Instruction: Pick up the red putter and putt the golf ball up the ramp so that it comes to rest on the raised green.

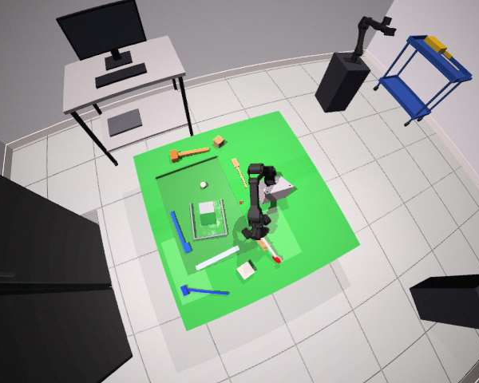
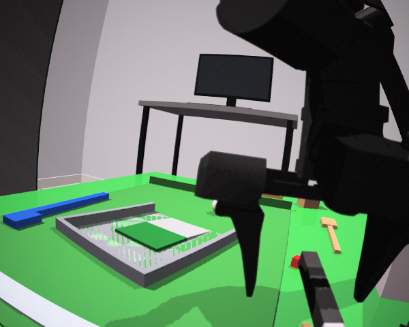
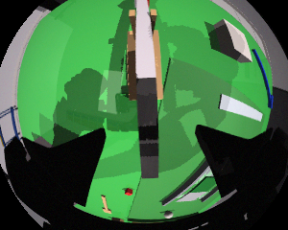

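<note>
My gripper tip is now 5 cm past the putter, 10 cm to the right of it and 1 cm above it. From my gripper tip the other things lie so: red cube (3 cm ahead, 22 cm to the right, 7 cm below); white cube (12 cm ahead, 23 cm to the left, 5 cm below); white bar (27 cm ahead, 11 cm to the left, 7 cm below).
</note>
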